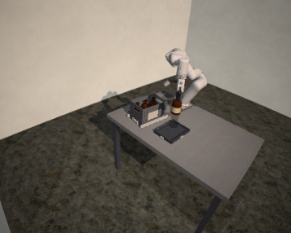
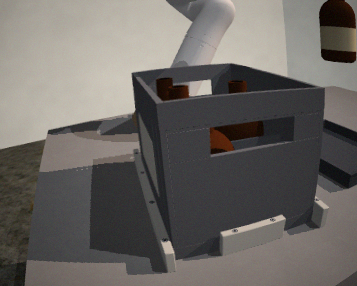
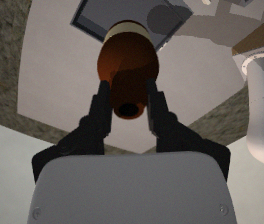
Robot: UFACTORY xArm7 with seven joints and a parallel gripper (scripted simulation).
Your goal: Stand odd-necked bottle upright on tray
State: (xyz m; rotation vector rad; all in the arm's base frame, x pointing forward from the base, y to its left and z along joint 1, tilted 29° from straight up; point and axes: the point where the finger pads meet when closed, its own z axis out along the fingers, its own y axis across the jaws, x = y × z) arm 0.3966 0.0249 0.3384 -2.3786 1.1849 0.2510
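The dark flat tray lies 32 cm below my hand. Also, from my hand: glass bottle 32 cm to the right, 25 cm below, 9 cm behind; dark grey crate 29 cm to the right, 25 cm below.
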